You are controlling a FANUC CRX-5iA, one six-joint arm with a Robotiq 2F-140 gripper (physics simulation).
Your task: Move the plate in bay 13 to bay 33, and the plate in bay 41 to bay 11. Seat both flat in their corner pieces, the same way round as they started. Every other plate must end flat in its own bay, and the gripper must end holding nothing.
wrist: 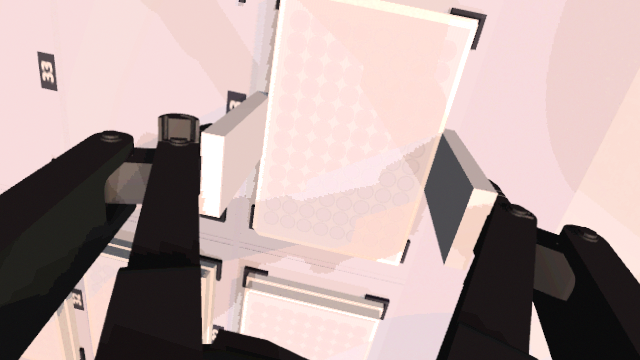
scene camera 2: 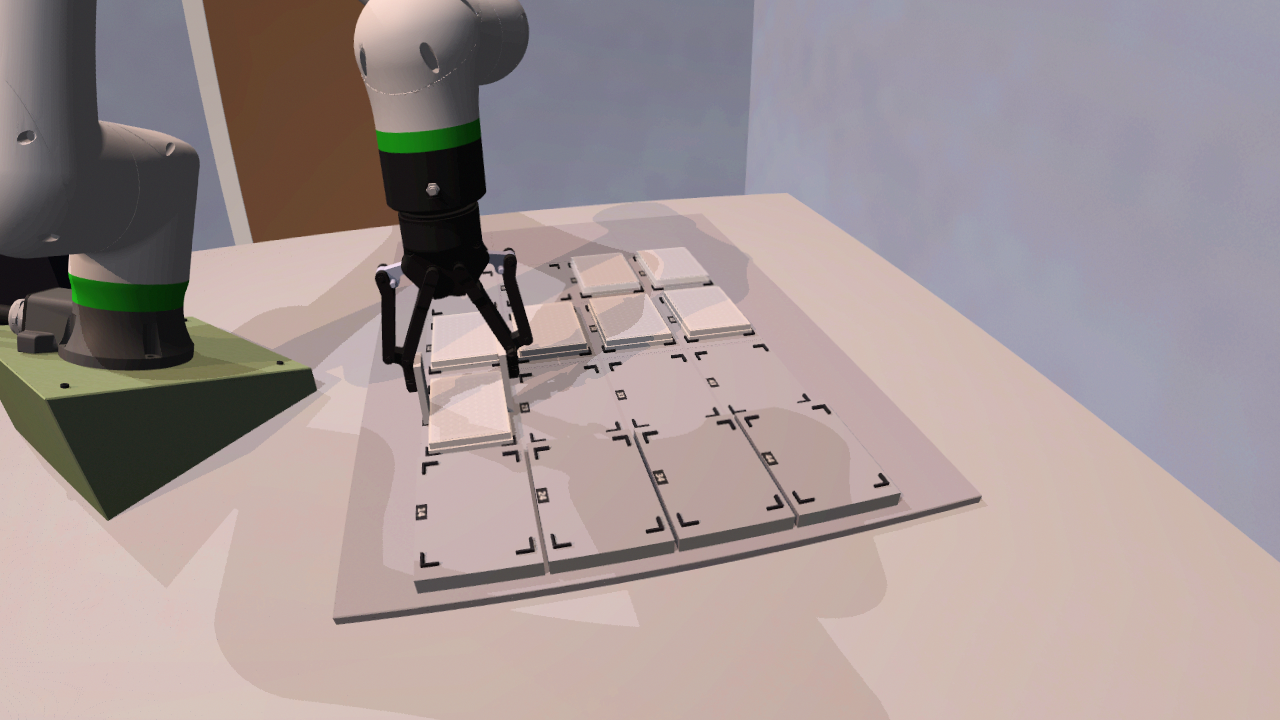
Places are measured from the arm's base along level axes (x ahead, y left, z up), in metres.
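Pixels of known places: gripper, fingertip midpoint: (wrist: 349, 139) (scene camera 2: 468, 410); arm's base at its link origin: (scene camera 2: 127, 353).
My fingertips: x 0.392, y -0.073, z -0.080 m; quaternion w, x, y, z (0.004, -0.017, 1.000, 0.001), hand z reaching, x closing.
Note:
For each thing: its top centre in the pictures, then the offset to it from my fingertips. "spot": a spot on its surface instead.
- bay 13 plate at its top centre: (wrist: 348, 144) (scene camera 2: 467, 403) 0.000 m ahead, 0.000 m left, 0.009 m up
- Bay 33 at a spot on its surface: (scene camera 2: 662, 389) spot: 0.215 m ahead, 0.005 m left, 0.006 m down
- bay 41 plate at its top centre: (scene camera 2: 671, 262) 0.313 m ahead, 0.335 m left, 0.008 m up
- bay 31 plate at its top centre: (scene camera 2: 603, 268) 0.206 m ahead, 0.333 m left, 0.008 m up
- raised front row at a spot on its surface: (scene camera 2: 478, 519) spot: 0.007 m ahead, 0.183 m right, 0.009 m up
The bay 13 plate (scene camera 2: 469, 407) (wrist: 345, 100) is pale and flat, and lies inside its corner pieces. My gripper (scene camera 2: 466, 386) (wrist: 349, 139) is shut on this plate, one pad against each long side near its bay 12 end. Bay 33 (scene camera 2: 662, 389) holds no plate; its label (wrist: 47, 71) shows at the left of the wrist view. The bay 41 plate (scene camera 2: 673, 266) lies flat at the back right of the scene view. Bay 11, at the back left, is mostly hidden behind the gripper; a corner piece shows there.
Bays 12 (scene camera 2: 463, 340) (wrist: 310, 322), 22 (scene camera 2: 552, 327), 32 (scene camera 2: 628, 318) and 42 (scene camera 2: 707, 310) hold plates. The bay 31 plate (scene camera 2: 605, 273) lies beside the bay 41 plate. Bays 23 and 43 and the raised front row (scene camera 2: 478, 519) hold no plates. The robot base stands left.

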